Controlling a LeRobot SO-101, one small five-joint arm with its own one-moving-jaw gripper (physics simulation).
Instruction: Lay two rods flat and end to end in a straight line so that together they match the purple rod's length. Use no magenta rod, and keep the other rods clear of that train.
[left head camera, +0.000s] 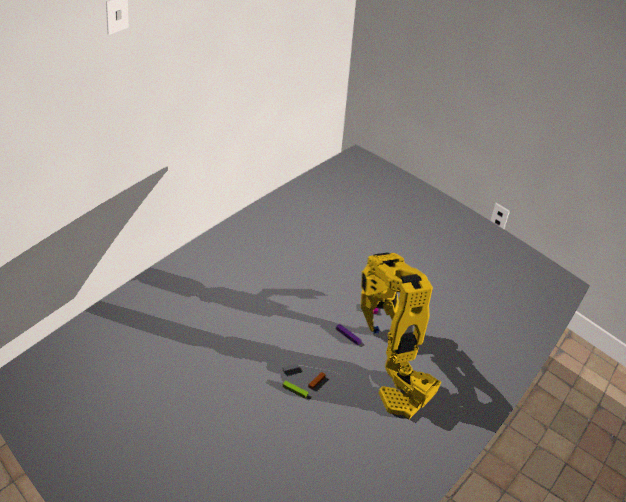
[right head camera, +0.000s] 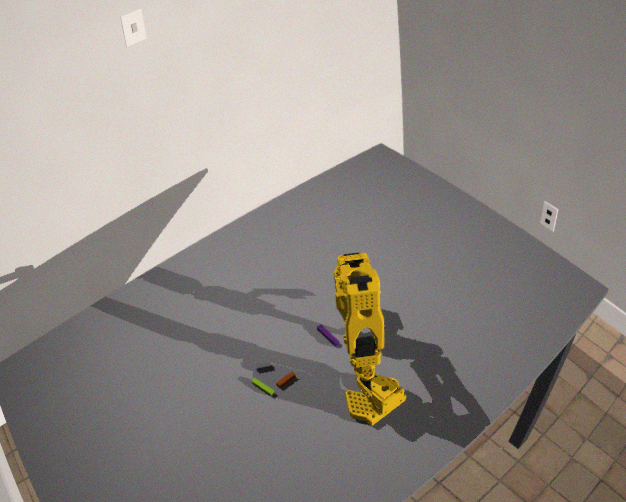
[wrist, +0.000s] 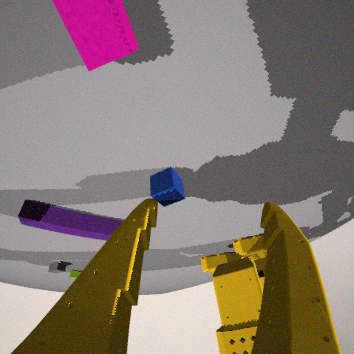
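Seen in the pictures: hand at its tool point: (left head camera: 373, 329) (wrist: 156, 208); arm's base at its link origin: (left head camera: 398, 390) (right head camera: 367, 395) (wrist: 232, 248).
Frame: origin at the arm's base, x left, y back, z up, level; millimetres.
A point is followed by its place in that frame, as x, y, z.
Observation:
My gripper (wrist: 210, 204) is open and empty, its jaws a wide V in the wrist view. A small blue block-like rod (left head camera: 376, 329) {-85, -128, 10} (wrist: 167, 186) {-93, -132, 9} shows by the left jaw's tip, not between the jaws. The purple rod (left head camera: 349, 334) {-37, -159, 10} (right head camera: 328, 335) {-37, -159, 10} (wrist: 75, 221) {-44, -163, 6} lies flat to the left, partly behind that jaw in the wrist view. A magenta rod (left head camera: 376, 310) {-127, -161, 9} (wrist: 95, 35) lies farther out. A black rod (left head camera: 292, 371) {107, -179, 2} (right head camera: 265, 369) {105, -178, 2}, an orange rod (left head camera: 317, 380) {94, -127, 10} (right head camera: 286, 380) {93, -125, 9} and a lime rod (left head camera: 296, 389) {137, -140, 10} (right head camera: 263, 386) {136, -141, 10} lie apart, at differing angles.
The yellow arm (left head camera: 415, 303) {-13, -26, 222} (right head camera: 364, 313) {-21, -30, 195} stands right of the rods and hides the blue and magenta rods in the right head view. Its base (left head camera: 399, 402) {33, 24, 17} (right head camera: 363, 406) {30, 24, 18} is near the grey table's (left head camera: 209, 444) {343, -164, 0} (right head camera: 182, 444) {342, -131, 0} front right edge. Walls stand behind the table.

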